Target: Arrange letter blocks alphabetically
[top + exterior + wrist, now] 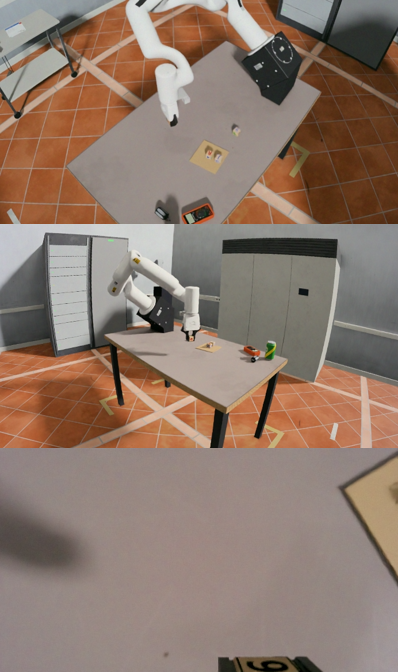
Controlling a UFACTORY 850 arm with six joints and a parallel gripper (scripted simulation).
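Right now the tan mat is 20 mm behind my hand, 220 mm to the left of it and 120 mm below it. Round my hand: green can 410 mm ahead, 350 mm to the left, 60 mm below; then orange multimeter 260 mm ahead, 360 mm to the left, 110 mm below; then small black device 350 mm ahead, 250 mm to the left, 110 mm below.
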